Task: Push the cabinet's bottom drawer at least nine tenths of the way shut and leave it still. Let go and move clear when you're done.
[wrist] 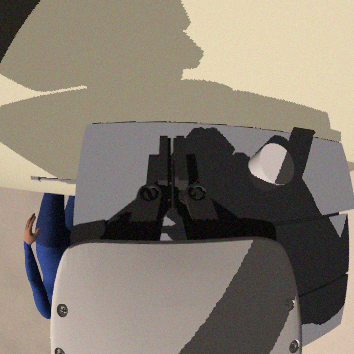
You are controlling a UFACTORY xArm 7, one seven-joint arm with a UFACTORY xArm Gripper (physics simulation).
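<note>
The bottom drawer shows its wide grey front across the middle of the wrist view, which looks upside down. A pale round knob stands out from its right part. The drawer's right edge reaches slightly past the drawer fronts beside it, so it looks a little proud of the cabinet. My gripper is shut and empty, its fingertips over the drawer front, left of the knob. Whether the tips touch the front cannot be told. The gripper's body and dark shadows hide much of the cabinet.
A cream surface with broad shadows lies beyond the drawer's edge. A figure in blue shows at the left, with one hand visible. A black shape cuts the top left corner. A thin grey bar lies left of the drawer.
</note>
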